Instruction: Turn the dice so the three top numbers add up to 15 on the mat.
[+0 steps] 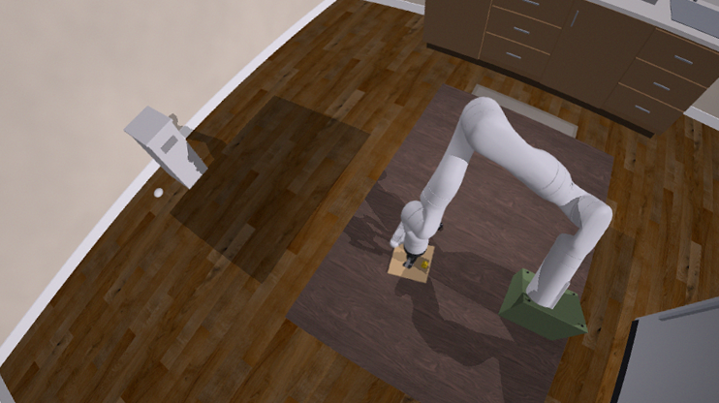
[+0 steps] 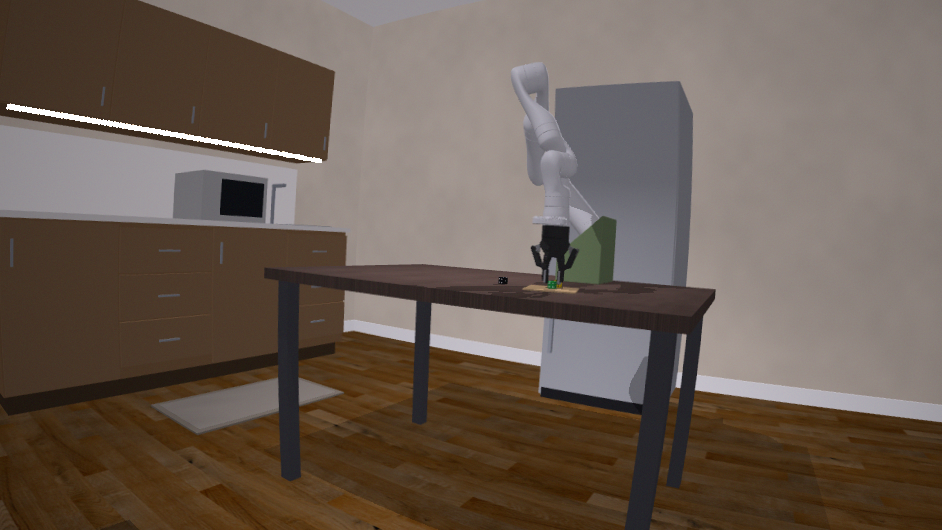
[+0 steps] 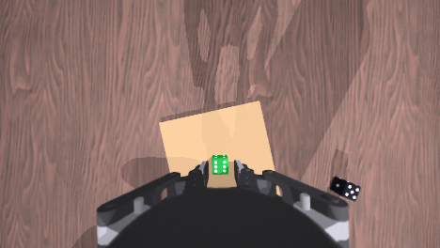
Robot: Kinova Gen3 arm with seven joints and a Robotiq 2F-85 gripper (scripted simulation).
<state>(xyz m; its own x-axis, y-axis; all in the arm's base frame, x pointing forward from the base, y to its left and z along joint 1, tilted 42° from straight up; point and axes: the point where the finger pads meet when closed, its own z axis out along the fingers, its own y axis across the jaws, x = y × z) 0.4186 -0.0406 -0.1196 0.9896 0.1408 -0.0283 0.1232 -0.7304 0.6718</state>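
Right now my hand is 20 mm above the green die. From my hand the other things lie so: black die 10 mm behind, 170 mm to the right, 20 mm below; then yellow die 50 mm behind, 20 mm below; then tan mat 30 mm below.
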